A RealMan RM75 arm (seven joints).
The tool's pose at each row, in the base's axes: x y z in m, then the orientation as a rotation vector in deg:
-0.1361, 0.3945, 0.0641, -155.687, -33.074, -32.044
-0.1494, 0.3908, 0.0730, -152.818, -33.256, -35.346
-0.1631, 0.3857, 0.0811, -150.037, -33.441, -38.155
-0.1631, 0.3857, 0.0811, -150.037, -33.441, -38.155
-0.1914, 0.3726, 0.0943, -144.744, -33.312, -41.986
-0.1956, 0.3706, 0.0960, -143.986, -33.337, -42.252
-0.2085, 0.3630, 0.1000, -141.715, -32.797, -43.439
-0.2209, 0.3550, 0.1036, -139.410, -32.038, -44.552
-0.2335, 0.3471, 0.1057, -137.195, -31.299, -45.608
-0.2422, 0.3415, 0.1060, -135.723, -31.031, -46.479
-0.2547, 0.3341, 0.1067, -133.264, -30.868, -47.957
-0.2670, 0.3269, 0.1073, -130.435, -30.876, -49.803
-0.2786, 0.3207, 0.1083, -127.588, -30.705, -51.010
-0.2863, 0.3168, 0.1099, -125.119, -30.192, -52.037
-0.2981, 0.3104, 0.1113, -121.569, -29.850, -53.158
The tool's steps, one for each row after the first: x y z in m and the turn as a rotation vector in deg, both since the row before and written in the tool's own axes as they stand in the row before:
-0.0086, -0.0045, -0.0133, 1.591, 2.944, -0.530
-0.0090, -0.0038, -0.0136, 1.596, 2.638, -0.489
0.0000, 0.0000, 0.0000, 0.000, 0.000, 0.000
-0.0198, -0.0057, -0.0269, 3.425, 4.242, -0.388
-0.0028, -0.0010, -0.0040, 0.584, 0.433, -0.031
-0.0096, -0.0016, -0.0121, 1.578, 1.673, 0.249
-0.0092, -0.0012, -0.0120, 1.608, 1.705, 0.417
-0.0099, -0.0011, -0.0112, 1.531, 1.650, 0.403
-0.0074, -0.0004, -0.0073, 0.957, 1.155, 0.055
-0.0101, -0.0013, -0.0104, 1.590, 1.887, -0.132
-0.0096, -0.0017, -0.0104, 1.756, 2.229, -0.364
-0.0083, -0.0025, -0.0099, 1.976, 1.922, -0.048
-0.0046, -0.0025, -0.0071, 1.661, 1.779, 0.207
-0.0075, -0.0033, -0.0107, 2.554, 2.253, 0.123

